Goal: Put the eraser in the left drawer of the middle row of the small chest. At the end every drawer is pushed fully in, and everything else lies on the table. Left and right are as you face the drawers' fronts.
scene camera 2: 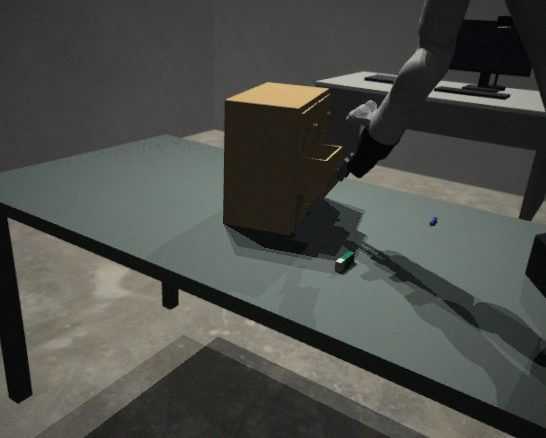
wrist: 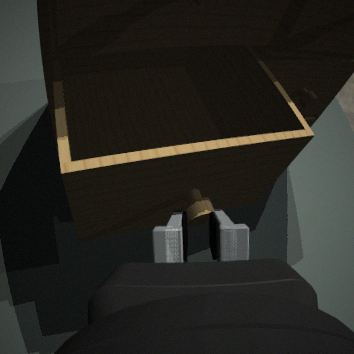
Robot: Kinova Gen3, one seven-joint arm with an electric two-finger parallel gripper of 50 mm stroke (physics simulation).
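Places are measured from the arm's base along level axes (x left, y back, z up), in metres.
Pixels of known places: gripper, fingertip midpoint: [scene camera 2: 340,176] [wrist: 197,226].
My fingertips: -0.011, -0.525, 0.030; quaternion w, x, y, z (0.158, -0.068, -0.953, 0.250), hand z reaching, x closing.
Ahead of a thing's pixels: the offset from my fingertips to its middle, as dx, dy, dz. "spot": to the spot under its first point. Level surfaces: height alone.
The small wooden chest [scene camera 2: 260,160] [wrist: 150,25] stands on the table, its drawer fronts facing right in the scene view. The left drawer of its middle row @(spot: +0.074, -0.025, +0.029) [scene camera 2: 320,170] [wrist: 185,149] is pulled well out; its dark inside shows no object. My gripper [scene camera 2: 341,172] [wrist: 197,226] is shut on this drawer's round knob @(spot: +0.002, -0.005, +0.019) [wrist: 200,206], in front of the drawer. The eraser @(+0.166, +0.086, -0.134) [scene camera 2: 345,262], a white block with a green sleeve, lies on the table in front of the chest, towards the near side, below and apart from the gripper. It does not show in the wrist view.
A small blue object @(-0.199, +0.201, -0.140) [scene camera 2: 433,221] lies on the table @(dz -0.146) [scene camera 2: 150,185] farther right. Another knob @(spot: -0.137, -0.104, +0.011) [wrist: 305,97] shows right of the open drawer in the wrist view. A dark block [scene camera 2: 537,265] stands at the right edge. A desk [scene camera 2: 520,104] with a monitor [scene camera 2: 490,47] stands behind.
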